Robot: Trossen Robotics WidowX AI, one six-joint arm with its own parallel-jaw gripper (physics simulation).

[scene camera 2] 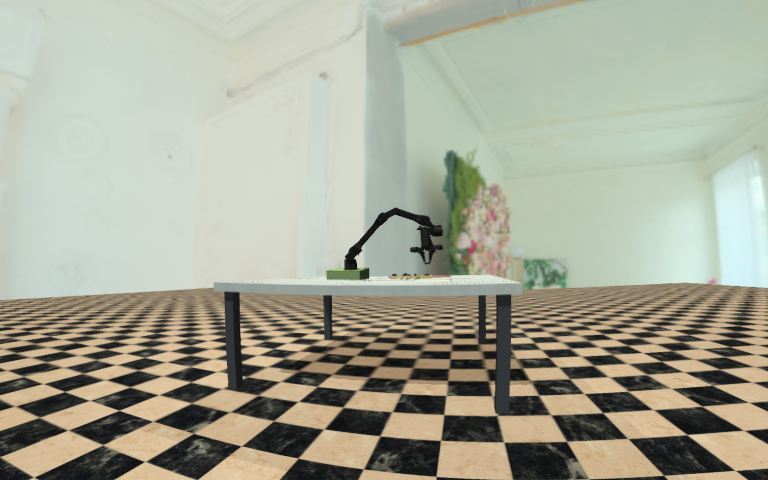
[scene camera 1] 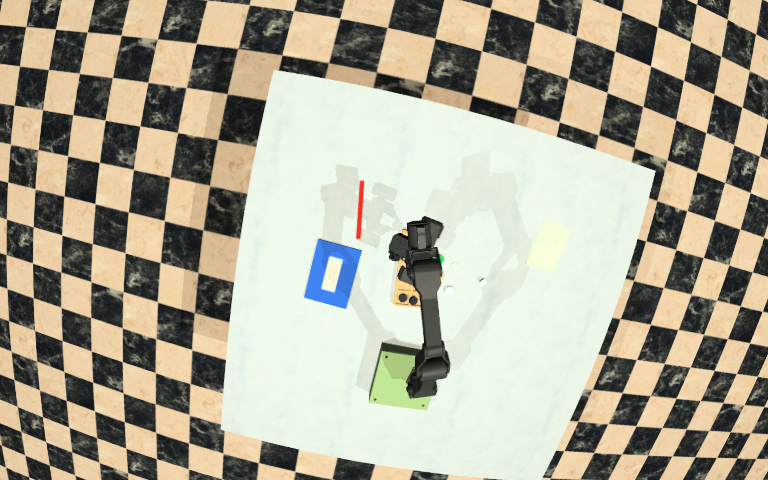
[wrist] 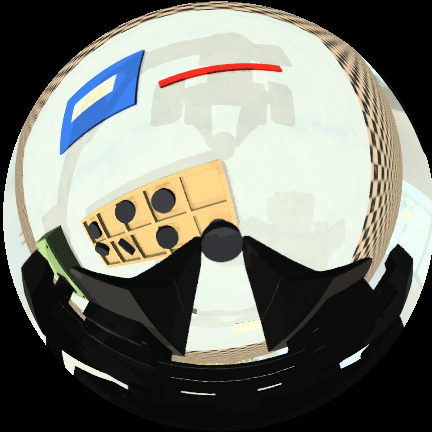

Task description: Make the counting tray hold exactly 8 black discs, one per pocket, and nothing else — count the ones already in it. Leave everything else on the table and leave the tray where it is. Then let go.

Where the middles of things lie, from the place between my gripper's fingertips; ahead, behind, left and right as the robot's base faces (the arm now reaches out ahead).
Now: the tan counting tray (wrist: pixel 201 194) 10 cm behind my hand, 3 cm to the right of it and 8 cm below it. The rest, counted from my hand: red stick (wrist: pixel 169 80) (1 cm ahead, 19 cm to the left, 9 cm below).
